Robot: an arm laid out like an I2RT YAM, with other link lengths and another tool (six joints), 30 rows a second.
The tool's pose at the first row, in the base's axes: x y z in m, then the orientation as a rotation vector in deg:
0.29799, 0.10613, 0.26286, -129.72, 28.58, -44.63
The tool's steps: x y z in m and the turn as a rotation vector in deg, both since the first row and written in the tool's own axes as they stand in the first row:
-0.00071, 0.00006, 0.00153, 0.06, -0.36, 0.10
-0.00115, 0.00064, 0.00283, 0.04, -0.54, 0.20
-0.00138, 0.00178, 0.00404, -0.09, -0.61, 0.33
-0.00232, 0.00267, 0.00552, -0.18, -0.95, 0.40
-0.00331, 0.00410, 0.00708, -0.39, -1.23, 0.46
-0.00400, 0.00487, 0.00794, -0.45, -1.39, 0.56
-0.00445, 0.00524, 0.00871, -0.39, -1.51, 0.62
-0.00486, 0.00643, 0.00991, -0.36, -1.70, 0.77
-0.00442, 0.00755, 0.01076, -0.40, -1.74, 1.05
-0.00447, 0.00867, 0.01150, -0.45, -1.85, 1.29
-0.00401, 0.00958, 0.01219, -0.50, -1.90, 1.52
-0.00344, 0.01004, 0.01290, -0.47, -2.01, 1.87
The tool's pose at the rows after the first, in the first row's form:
0.29845, 0.10720, 0.26164, -129.73, 28.49, -44.16
0.29889, 0.10766, 0.26029, -129.75, 28.53, -43.90
0.29936, 0.10757, 0.25868, -129.84, 28.70, -43.74
0.29951, 0.10817, 0.25682, -129.99, 28.66, -43.30
0.29960, 0.10845, 0.25450, -130.23, 28.70, -42.93
0.29955, 0.10870, 0.25318, -130.29, 28.77, -42.68
0.29966, 0.10906, 0.25229, -130.24, 28.74, -42.52
0.29999, 0.10903, 0.25058, -130.20, 28.80, -42.23
0.30072, 0.10842, 0.24946, -130.13, 29.11, -42.04
0.30102, 0.10802, 0.24821, -130.10, 29.35, -41.78
0.30170, 0.10747, 0.24734, -130.07, 29.60, -41.60
0.30253, 0.10719, 0.24682, -129.92, 29.91, -41.30

